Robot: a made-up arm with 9 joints. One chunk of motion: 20 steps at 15 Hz.
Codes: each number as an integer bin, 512 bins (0 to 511) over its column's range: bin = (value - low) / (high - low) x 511, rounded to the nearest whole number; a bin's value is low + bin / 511 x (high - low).
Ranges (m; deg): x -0.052..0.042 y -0.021..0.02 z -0.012..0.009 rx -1..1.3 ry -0.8..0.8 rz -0.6..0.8
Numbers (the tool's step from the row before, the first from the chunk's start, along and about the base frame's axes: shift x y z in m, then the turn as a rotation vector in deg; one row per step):
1: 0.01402 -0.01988 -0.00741 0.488 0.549 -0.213
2: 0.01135 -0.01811 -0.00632 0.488 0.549 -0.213
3: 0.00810 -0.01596 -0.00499 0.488 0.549 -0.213
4: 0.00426 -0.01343 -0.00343 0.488 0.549 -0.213
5: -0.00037 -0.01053 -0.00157 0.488 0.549 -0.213
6: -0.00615 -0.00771 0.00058 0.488 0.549 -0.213
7: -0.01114 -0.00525 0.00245 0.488 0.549 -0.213
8: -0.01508 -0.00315 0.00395 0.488 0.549 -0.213
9: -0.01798 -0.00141 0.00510 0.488 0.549 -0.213
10: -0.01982 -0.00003 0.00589 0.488 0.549 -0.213
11: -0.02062 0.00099 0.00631 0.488 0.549 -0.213
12: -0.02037 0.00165 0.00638 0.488 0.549 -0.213
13: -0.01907 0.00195 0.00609 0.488 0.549 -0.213
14: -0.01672 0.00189 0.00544 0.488 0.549 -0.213
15: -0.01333 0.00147 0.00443 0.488 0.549 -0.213
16: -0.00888 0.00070 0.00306 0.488 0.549 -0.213
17: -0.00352 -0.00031 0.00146 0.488 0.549 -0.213
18: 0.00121 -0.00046 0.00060 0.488 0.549 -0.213
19: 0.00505 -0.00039 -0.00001 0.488 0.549 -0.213
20: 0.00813 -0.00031 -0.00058 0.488 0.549 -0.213
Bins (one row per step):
1: 359 14 112 331 431 141
2: 344 36 138 331 431 141
3: 327 63 171 331 431 141
4: 306 94 209 331 431 141
5: 281 130 254 331 431 141
6: 249 166 306 331 431 141
7: 222 196 352 331 431 141
8: 201 222 388 331 431 141
9: 185 244 416 331 431 141
10: 175 261 435 331 431 141
11: 171 274 446 331 431 141
12: 172 282 447 331 431 141
13: 179 286 440 331 431 141
14: 192 285 424 331 431 141
15: 210 280 400 331 431 141
16: 234 270 366 331 431 141
17: 264 258 328 331 431 141
18: 289 256 307 331 431 141
19: 310 257 292 331 431 141
20: 327 258 278 331 431 141

